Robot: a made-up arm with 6 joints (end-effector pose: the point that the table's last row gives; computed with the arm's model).
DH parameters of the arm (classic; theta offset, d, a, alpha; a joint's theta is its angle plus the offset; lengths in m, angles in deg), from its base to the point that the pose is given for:
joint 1: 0 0.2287 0 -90
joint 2: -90 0 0.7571 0
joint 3: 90 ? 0 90
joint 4: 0 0.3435 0 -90
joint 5: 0 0 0 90
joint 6: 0 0.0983 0 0
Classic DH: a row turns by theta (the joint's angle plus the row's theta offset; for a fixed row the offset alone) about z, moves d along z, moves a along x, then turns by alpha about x.
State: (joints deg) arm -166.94 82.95 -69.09 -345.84 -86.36 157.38
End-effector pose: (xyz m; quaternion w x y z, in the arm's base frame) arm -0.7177 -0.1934 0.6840 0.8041 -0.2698 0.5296 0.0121
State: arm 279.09 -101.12 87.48 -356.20 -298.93 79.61
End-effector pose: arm -0.0636 0.7511 0.4829 0.9153 0.3928 0.0878 0.0160
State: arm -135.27 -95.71 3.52 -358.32 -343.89 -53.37
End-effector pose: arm 0.8827 0.8027 0.1639 0.0508 0.4128 0.4576 0.7859
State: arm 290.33 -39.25 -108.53 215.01 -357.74 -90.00
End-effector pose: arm -0.2023 0.6842 0.4396 0.2269 -0.9575 0.1202 0.1313
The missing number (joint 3, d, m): 0.0502
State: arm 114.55 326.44 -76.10 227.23 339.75 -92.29
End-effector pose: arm 0.2792 -0.7922 0.7348 0.2921 0.2034 0.7112 -0.6062
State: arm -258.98 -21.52 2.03 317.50 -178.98 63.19
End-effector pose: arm 0.0185 -0.3639 1.1638 0.0434 -0.0392 -0.9859 -0.1570
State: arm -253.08 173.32 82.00 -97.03 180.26 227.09
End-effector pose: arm -0.0050 -0.1574 -0.5853 0.6437 -0.5794 0.1931 0.4612
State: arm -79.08 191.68 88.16 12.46 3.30 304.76
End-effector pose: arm -0.0608 0.5866 -0.4318 0.3769 -0.1983 -0.5896 -0.6862
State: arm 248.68 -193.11 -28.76 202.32 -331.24 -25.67
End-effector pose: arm -0.1485 -0.4692 -0.7994 0.5196 0.4564 -0.6852 0.2285
